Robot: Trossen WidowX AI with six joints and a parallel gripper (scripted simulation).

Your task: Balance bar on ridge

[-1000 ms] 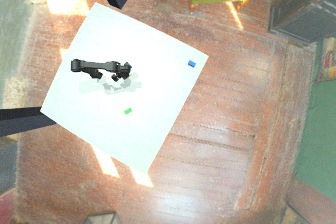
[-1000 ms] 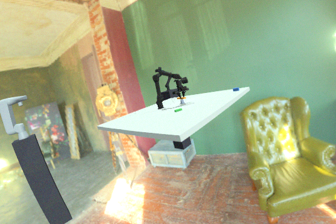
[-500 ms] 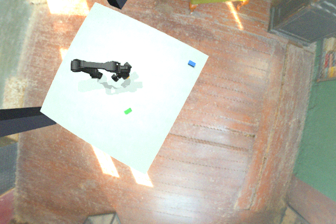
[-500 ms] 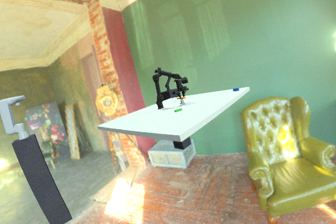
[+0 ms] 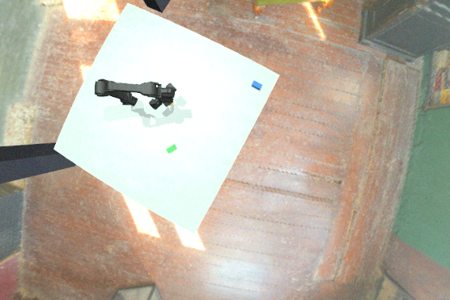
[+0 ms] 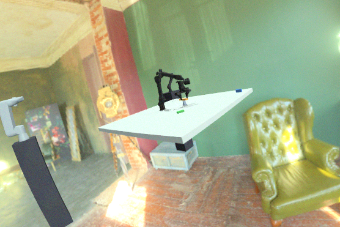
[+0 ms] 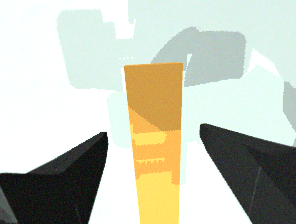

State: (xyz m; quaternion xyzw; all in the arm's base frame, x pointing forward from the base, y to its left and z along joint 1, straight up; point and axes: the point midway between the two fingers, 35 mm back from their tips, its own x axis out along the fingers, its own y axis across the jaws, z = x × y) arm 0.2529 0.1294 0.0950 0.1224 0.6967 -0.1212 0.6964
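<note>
Right now my gripper tip is 3 cm past the orange bar and 1 cm to the right of it. From my gripper tip the other things lie so: green block: 17 cm ahead, 29 cm to the right, 5 cm below; then blue block: 49 cm ahead, 37 cm to the left, 4 cm below.
</note>
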